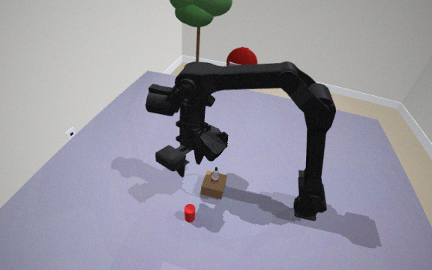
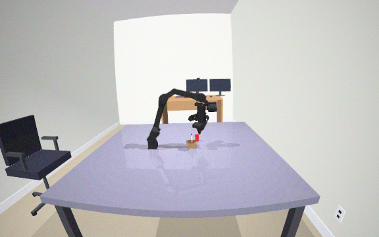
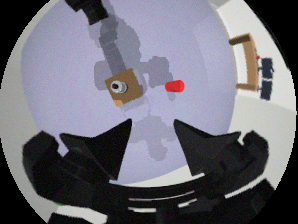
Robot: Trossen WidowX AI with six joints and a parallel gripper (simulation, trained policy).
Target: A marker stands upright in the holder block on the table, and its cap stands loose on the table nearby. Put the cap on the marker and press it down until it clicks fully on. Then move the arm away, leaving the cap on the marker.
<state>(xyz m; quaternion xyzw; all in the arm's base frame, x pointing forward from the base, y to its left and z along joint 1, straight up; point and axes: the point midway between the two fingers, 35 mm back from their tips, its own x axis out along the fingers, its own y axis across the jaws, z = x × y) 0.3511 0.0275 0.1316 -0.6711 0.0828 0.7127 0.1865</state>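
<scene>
Right now my gripper tip is 90 mm to the right of the red cap, 70 mm above it and 30 mm past it. Also, from my gripper tip: tan holder block: 80 mm below, 70 mm behind, 30 mm to the right; white marker: 70 mm behind, 30 mm to the right, 20 mm below.
</scene>
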